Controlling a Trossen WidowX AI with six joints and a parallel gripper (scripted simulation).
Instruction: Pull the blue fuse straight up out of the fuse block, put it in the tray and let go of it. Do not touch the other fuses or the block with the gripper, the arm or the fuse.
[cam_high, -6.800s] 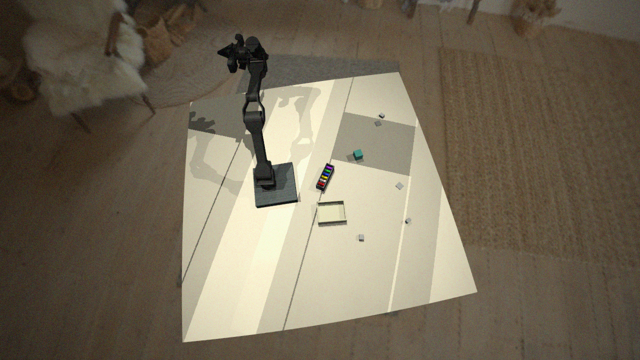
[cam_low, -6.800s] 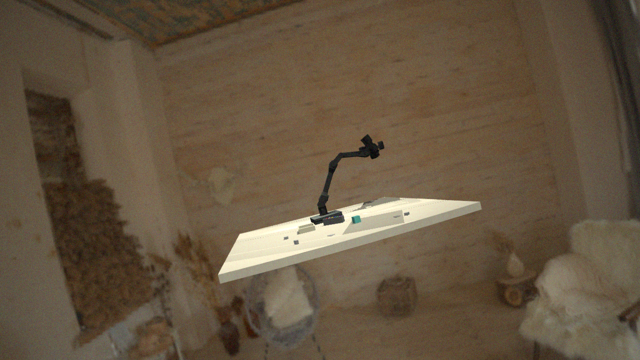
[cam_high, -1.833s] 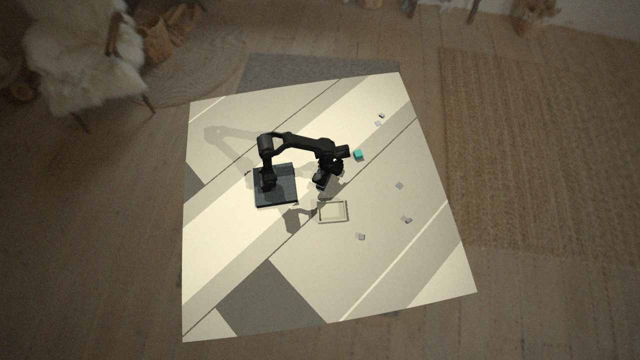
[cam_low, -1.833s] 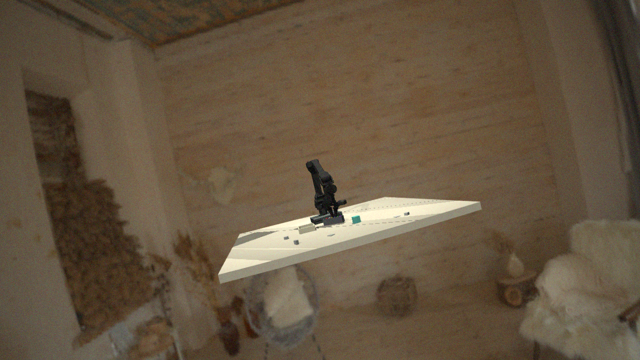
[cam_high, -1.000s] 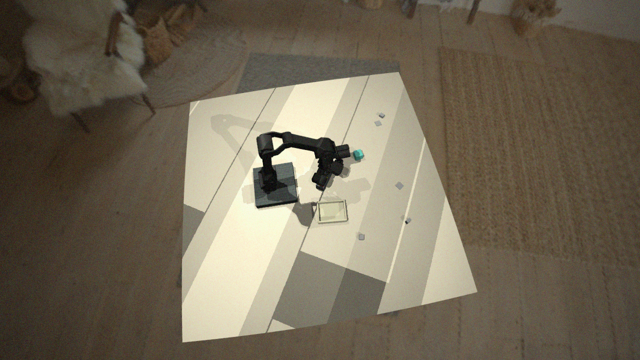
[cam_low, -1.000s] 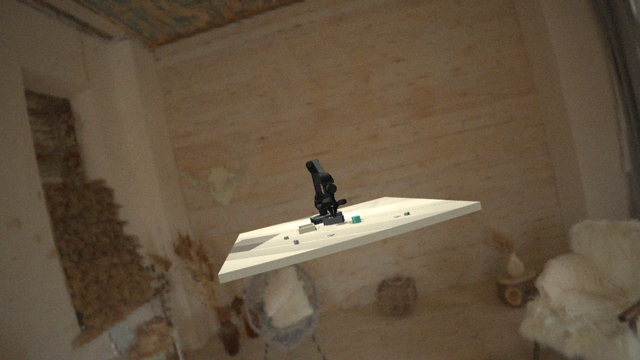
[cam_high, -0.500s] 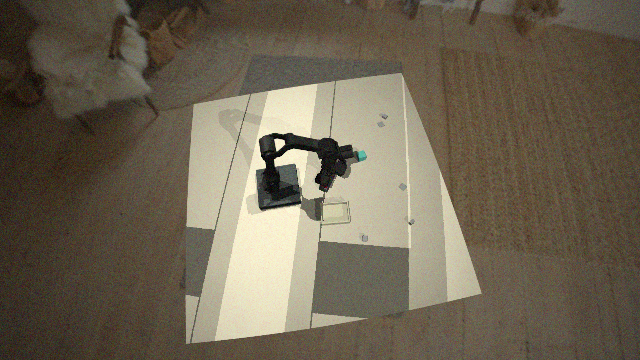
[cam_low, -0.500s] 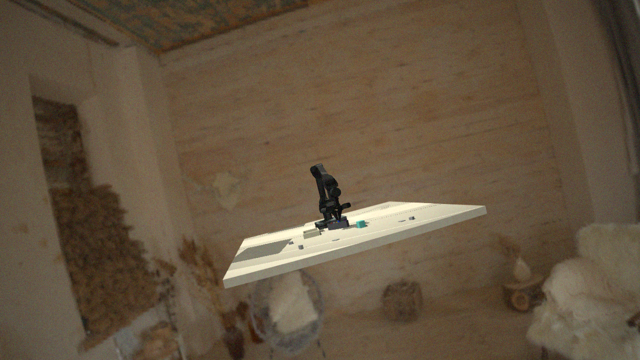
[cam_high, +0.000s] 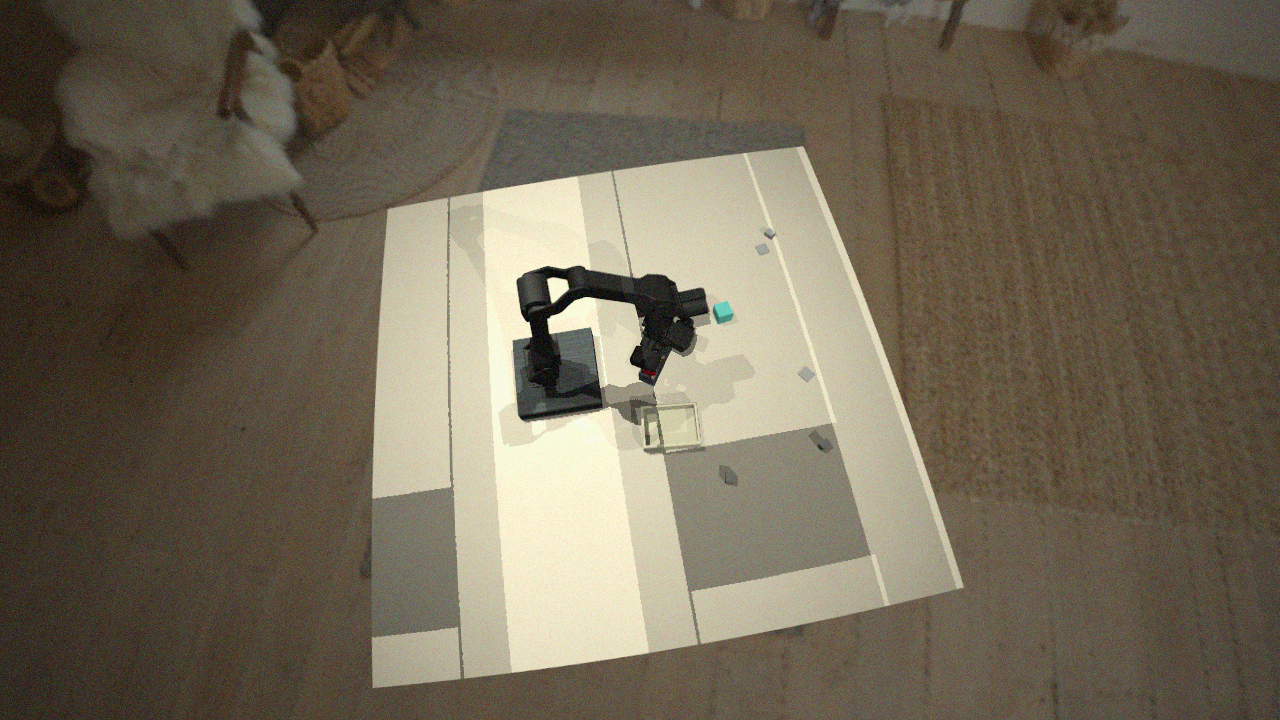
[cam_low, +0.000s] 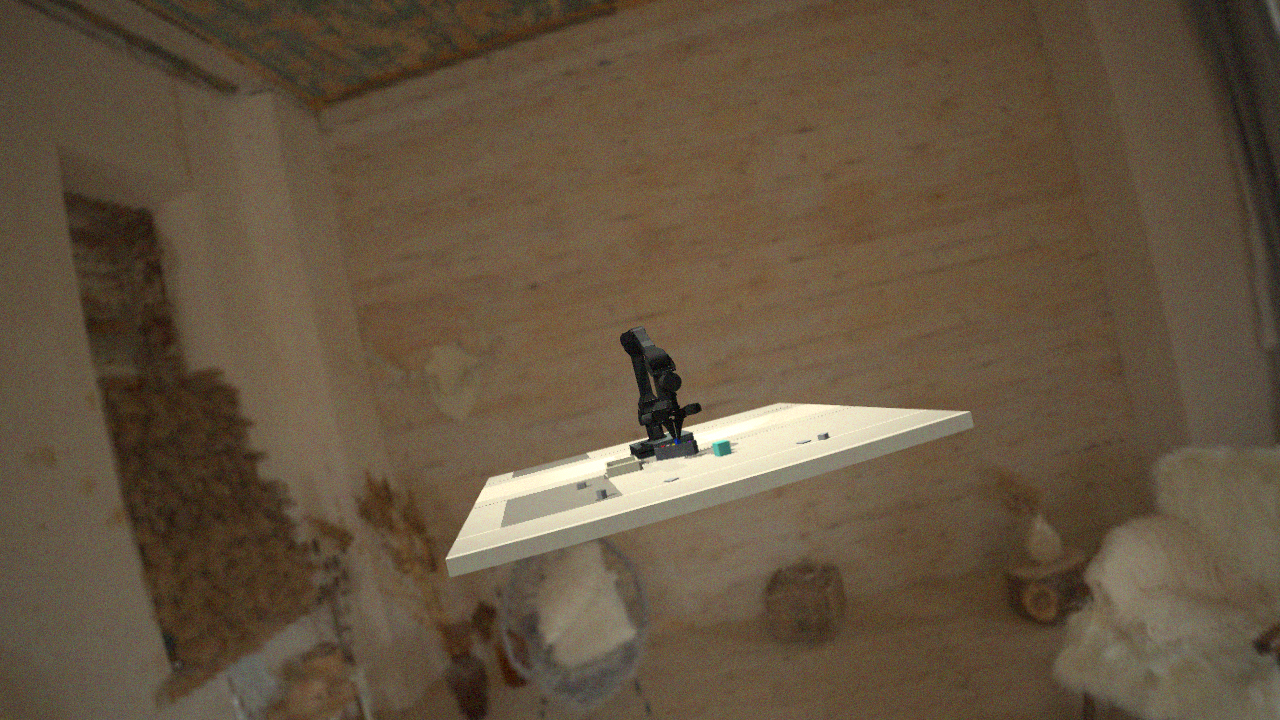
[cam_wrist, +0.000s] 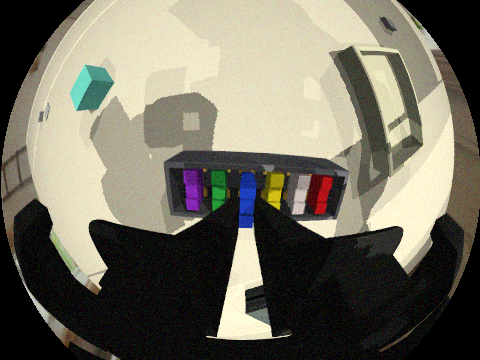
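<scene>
Now: the cream tray 190 mm to the right of my gripper tip and 50 mm below it. Also, from my gripper tip: blue fuse: 10 mm below.
</scene>
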